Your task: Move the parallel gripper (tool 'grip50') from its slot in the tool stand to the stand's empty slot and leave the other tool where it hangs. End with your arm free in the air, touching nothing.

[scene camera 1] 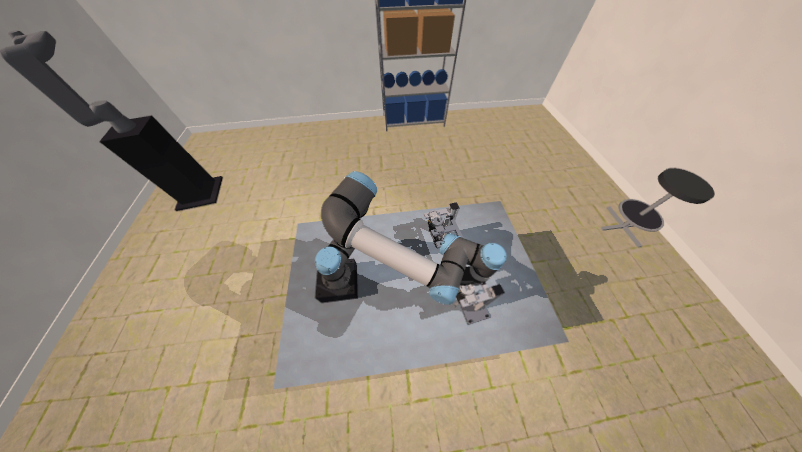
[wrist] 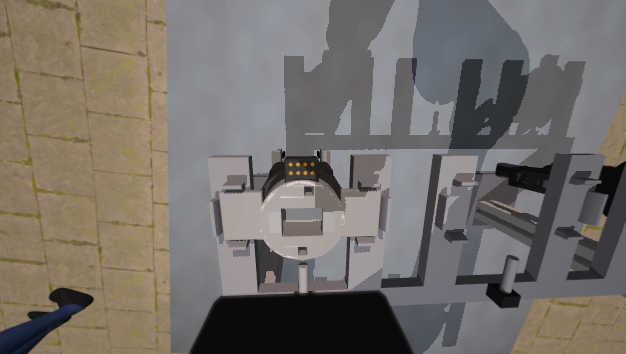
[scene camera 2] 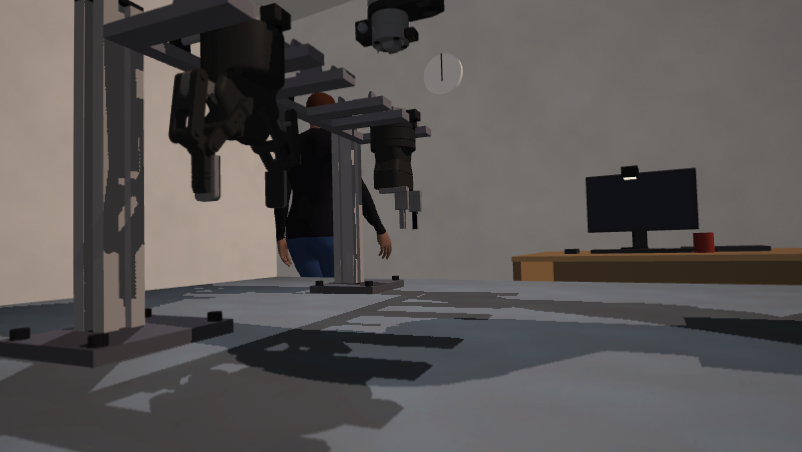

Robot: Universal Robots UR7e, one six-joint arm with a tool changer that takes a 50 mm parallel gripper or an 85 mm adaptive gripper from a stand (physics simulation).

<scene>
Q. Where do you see a tool stand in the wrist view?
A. At 458,197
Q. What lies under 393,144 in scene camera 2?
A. A parallel gripper.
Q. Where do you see a parallel gripper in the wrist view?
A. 301,212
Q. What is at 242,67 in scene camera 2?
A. An adaptive gripper.
</scene>
